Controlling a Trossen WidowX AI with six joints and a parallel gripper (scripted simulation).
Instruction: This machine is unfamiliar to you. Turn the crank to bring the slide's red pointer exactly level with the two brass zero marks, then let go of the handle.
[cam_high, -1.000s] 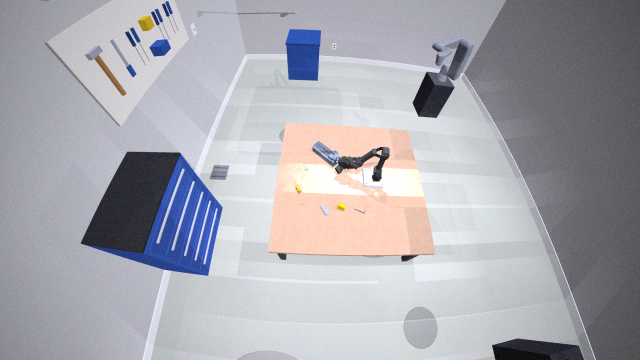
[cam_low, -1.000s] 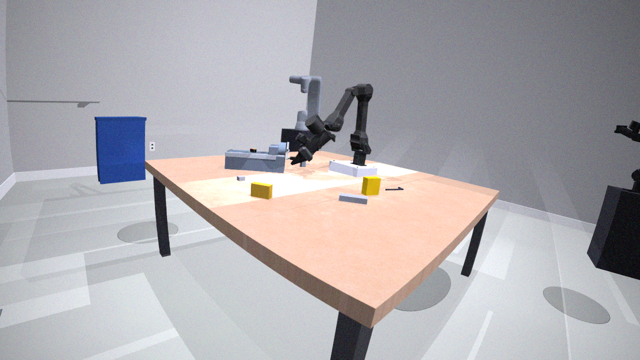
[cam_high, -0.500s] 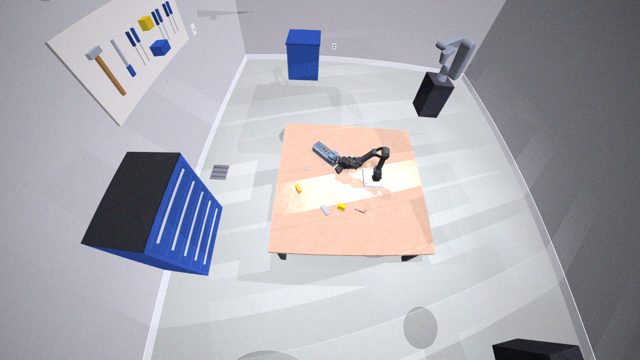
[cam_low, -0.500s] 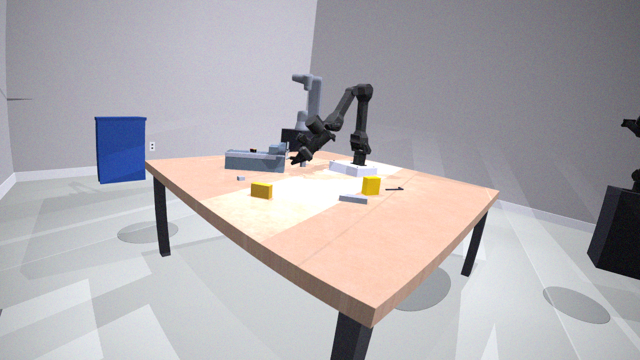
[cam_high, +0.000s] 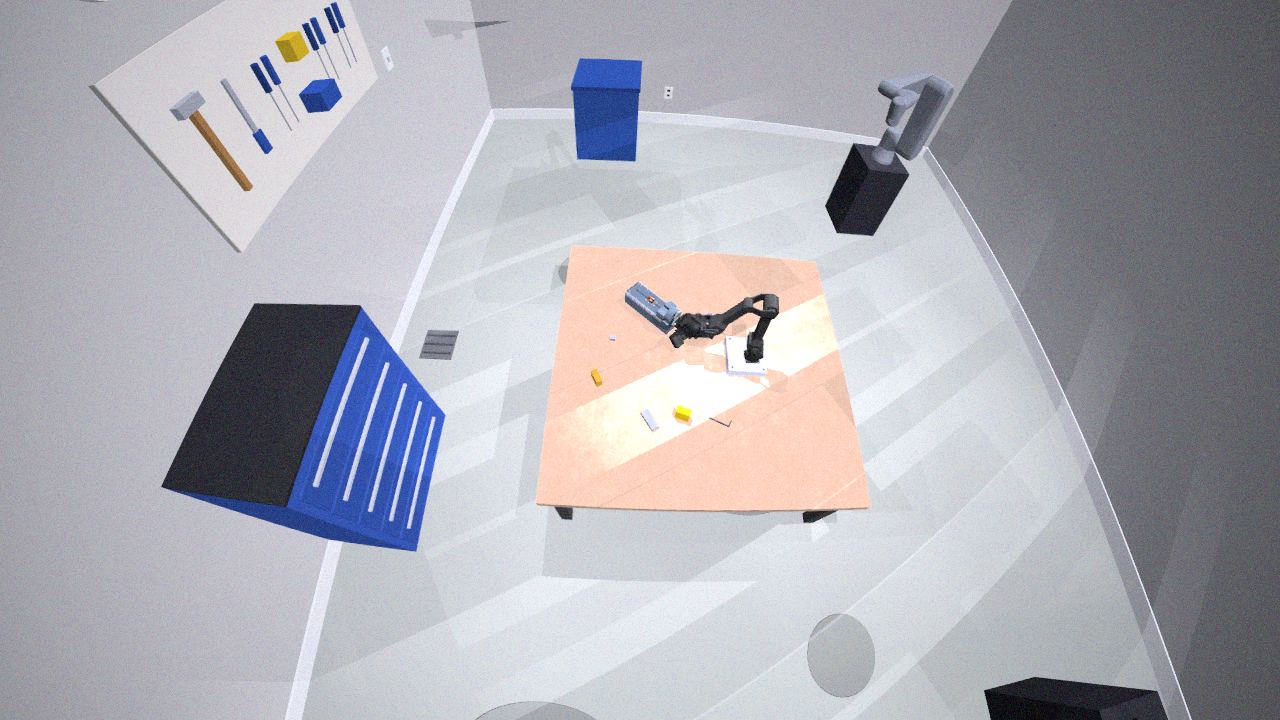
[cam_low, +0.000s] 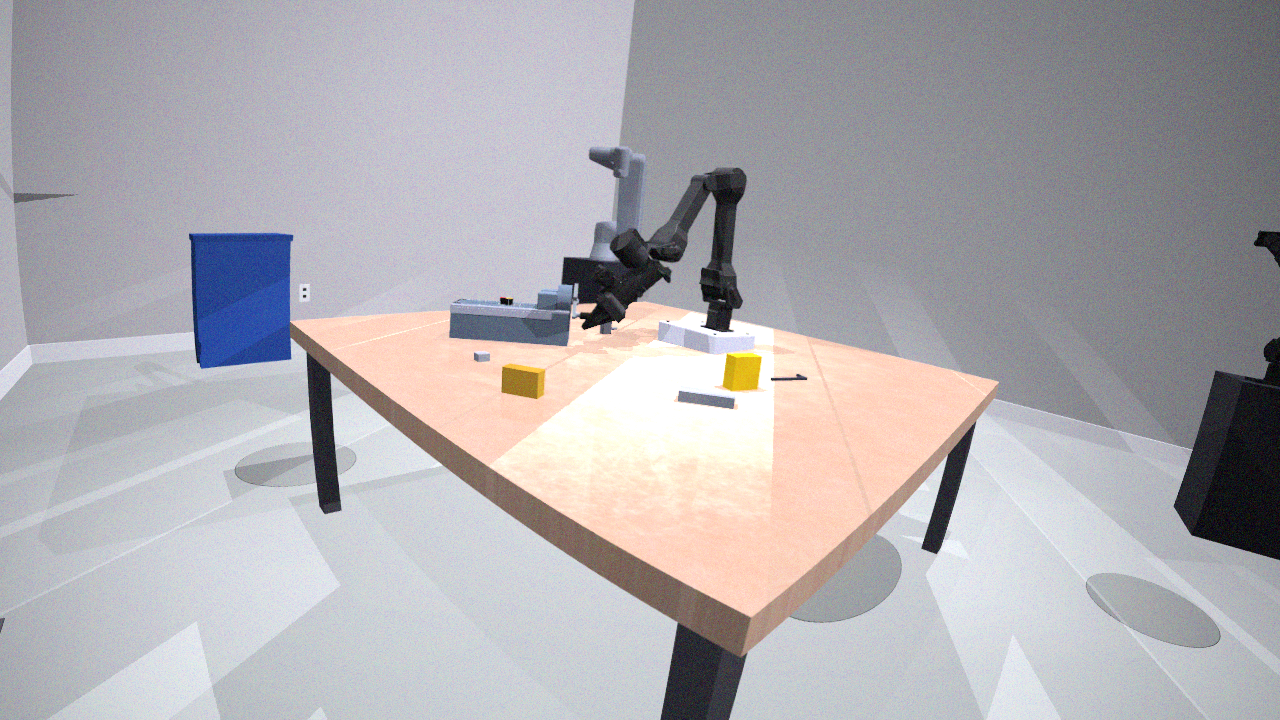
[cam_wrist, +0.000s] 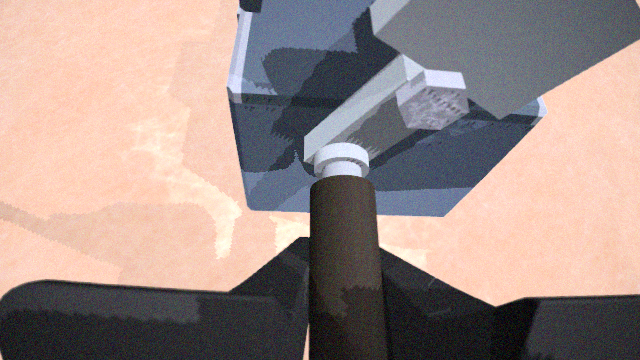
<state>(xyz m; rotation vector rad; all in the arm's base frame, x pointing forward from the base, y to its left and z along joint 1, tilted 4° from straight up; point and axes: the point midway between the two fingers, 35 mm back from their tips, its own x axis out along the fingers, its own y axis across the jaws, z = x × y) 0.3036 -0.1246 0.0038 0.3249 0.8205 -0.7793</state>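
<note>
The crank is 40 mm above my gripper tip. Also, from my gripper tip: red pointer (140 mm to the right, 110 mm ahead, 40 mm above); grey cube (280 mm ahead, 30 mm below, 20 mm to the left); dark brown handle (30 mm above, 10 mm to the left, 10 mm behind).
</note>
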